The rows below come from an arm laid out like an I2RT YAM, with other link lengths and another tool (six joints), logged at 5 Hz.
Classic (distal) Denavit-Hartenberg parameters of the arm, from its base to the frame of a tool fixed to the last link. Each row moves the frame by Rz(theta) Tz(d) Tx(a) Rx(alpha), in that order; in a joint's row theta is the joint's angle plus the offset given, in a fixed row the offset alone. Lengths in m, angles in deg.
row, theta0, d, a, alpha
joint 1, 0, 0.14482, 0.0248, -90
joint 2, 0, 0, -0.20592, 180
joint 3, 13.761, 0, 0.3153, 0
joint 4, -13.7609, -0.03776, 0.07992, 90
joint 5, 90, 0.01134, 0, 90
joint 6, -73.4, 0.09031, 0.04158, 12.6
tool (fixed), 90, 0.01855, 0, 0
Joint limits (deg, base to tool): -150..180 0..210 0..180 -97..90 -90..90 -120..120
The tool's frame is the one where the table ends.
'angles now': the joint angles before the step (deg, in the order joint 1, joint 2, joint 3, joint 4, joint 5, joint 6). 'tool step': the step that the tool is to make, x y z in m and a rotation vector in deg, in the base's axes. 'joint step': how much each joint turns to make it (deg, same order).
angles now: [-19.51, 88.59, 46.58, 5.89, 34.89, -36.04]
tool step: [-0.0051, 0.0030, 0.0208, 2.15, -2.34, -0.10]
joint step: [-0.01, -4.73, -0.35, -4.46, -1.58, 2.80]
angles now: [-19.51, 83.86, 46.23, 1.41, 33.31, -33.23]
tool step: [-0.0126, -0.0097, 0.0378, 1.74, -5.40, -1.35]
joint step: [-2.10, -7.40, -0.79, -3.70, -2.62, 2.91]
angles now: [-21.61, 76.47, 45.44, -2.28, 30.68, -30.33]
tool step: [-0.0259, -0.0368, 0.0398, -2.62, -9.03, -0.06]
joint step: [-7.73, -8.53, -4.67, 6.58, -7.46, -2.53]
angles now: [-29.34, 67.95, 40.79, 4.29, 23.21, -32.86]
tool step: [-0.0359, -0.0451, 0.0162, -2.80, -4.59, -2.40]
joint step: [-9.49, -4.58, -3.70, 5.28, -6.75, -2.29]
